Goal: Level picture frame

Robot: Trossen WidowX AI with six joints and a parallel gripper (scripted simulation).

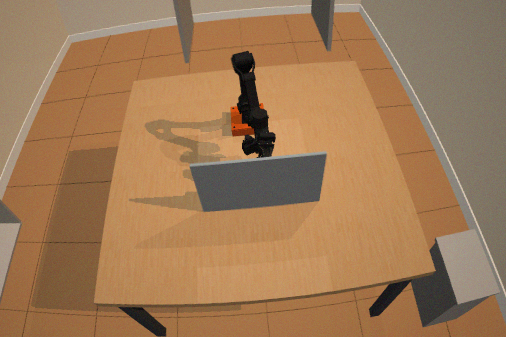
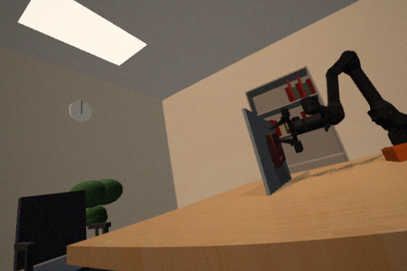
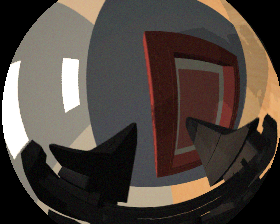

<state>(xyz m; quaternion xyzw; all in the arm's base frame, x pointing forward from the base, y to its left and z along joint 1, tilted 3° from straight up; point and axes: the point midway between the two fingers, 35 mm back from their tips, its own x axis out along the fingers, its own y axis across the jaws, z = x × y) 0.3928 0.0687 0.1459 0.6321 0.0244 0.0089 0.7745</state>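
Right now my gripper tip is 10 mm short of the dark red picture frame, 10 mm to the left of it and 50 mm above it. Round my gripper tip: grey wall panel: 20 mm ahead, 20 mm to the right, 60 mm below.
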